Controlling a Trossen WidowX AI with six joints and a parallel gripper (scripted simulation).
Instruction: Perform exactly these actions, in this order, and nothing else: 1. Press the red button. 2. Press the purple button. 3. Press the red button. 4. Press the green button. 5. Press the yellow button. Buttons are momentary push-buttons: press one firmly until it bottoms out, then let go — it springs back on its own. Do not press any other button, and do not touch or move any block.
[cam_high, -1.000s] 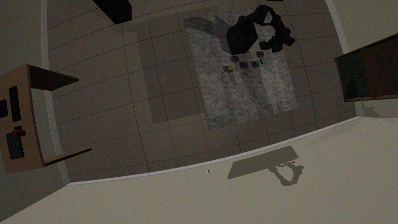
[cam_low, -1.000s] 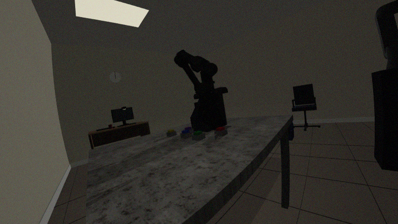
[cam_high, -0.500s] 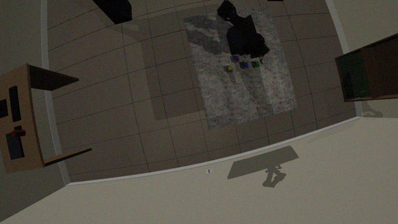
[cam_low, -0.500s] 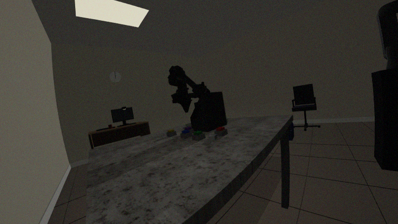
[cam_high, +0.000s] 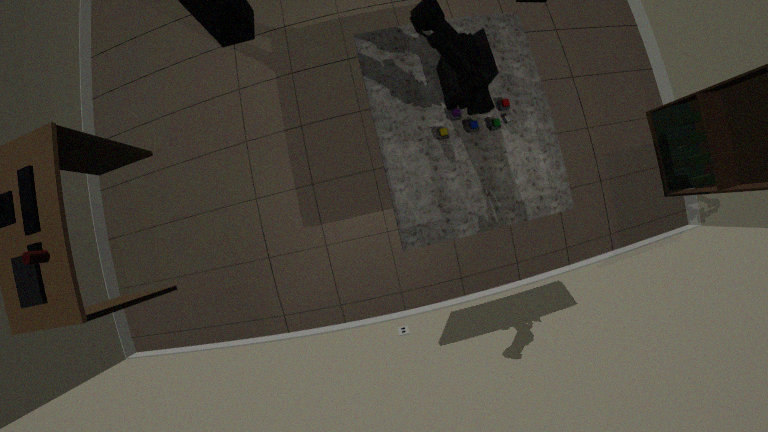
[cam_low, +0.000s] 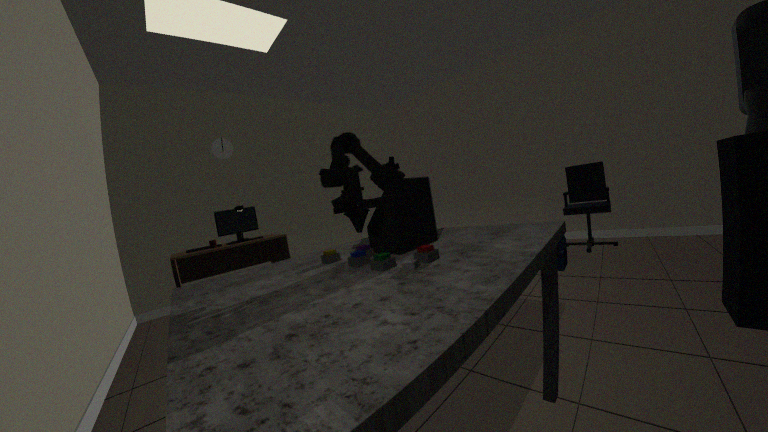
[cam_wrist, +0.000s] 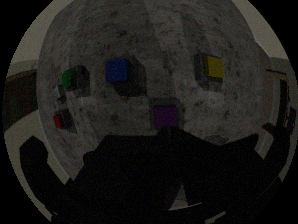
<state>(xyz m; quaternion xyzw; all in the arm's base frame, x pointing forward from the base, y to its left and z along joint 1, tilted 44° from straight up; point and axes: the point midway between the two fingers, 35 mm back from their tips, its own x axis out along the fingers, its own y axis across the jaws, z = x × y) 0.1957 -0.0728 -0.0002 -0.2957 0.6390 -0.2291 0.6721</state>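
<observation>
The purple button lies 50 mm below my gripper tip. From my gripper tip the other things lie so: green button (180 mm to the left, 60 mm ahead, 50 mm below); then yellow button (80 mm to the right, 80 mm ahead, 50 mm below); then blue button (70 mm to the left, 60 mm ahead, 50 mm below).
</observation>
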